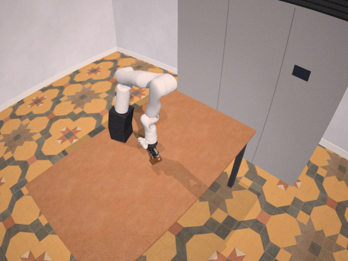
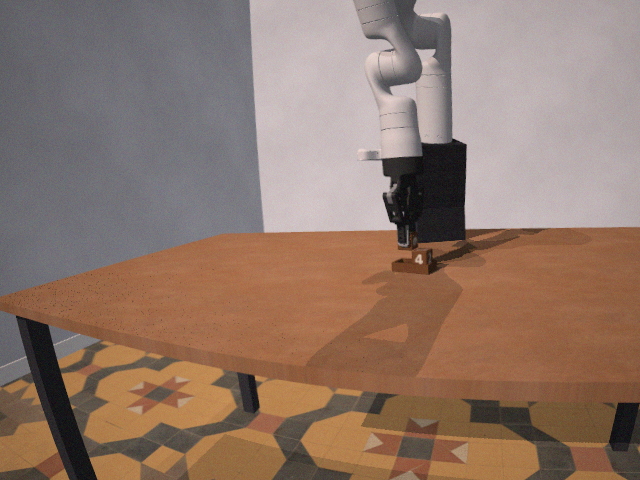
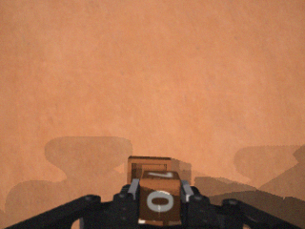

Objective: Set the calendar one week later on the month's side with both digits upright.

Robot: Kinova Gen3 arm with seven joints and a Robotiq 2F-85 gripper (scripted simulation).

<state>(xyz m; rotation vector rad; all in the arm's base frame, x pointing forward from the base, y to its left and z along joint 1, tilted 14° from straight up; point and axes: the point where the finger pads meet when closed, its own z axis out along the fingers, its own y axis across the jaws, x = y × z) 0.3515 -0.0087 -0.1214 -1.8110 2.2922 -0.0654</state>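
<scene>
Right now the brown tray is 1 cm ahead of my hand, 1 cm to the left of it and 6 cm below it.
</scene>
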